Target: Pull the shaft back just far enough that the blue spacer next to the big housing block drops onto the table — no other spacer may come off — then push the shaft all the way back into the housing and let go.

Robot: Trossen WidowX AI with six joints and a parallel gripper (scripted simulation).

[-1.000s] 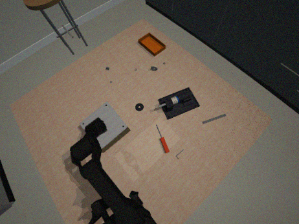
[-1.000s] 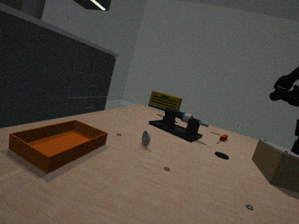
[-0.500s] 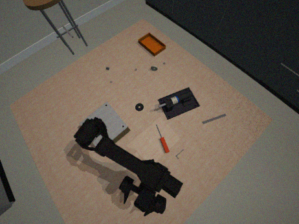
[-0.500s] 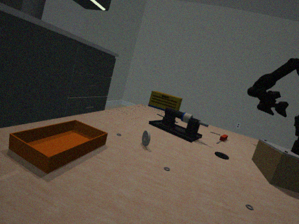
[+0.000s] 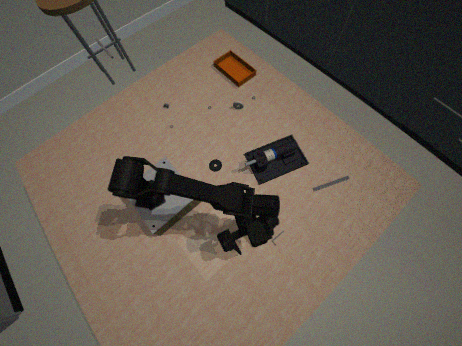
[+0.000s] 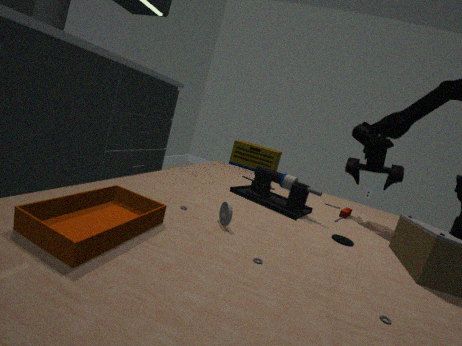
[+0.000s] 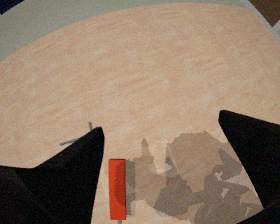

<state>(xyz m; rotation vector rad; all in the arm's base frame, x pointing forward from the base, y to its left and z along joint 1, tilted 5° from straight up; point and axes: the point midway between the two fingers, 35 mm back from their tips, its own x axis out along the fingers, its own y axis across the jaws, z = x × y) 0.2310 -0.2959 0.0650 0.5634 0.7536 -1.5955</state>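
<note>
Right now the grey shaft is 200 mm ahead of my gripper tip, 260 mm to the left of it and 40 mm below it. From my gripper tip the other things lie so: blue spacer (260 mm ahead, 260 mm to the left, 40 mm below); then red-handled screwdriver (60 mm ahead, 110 mm to the left, 110 mm below); then pale spacer (220 mm ahead, 260 mm to the left, 40 mm below).
</note>
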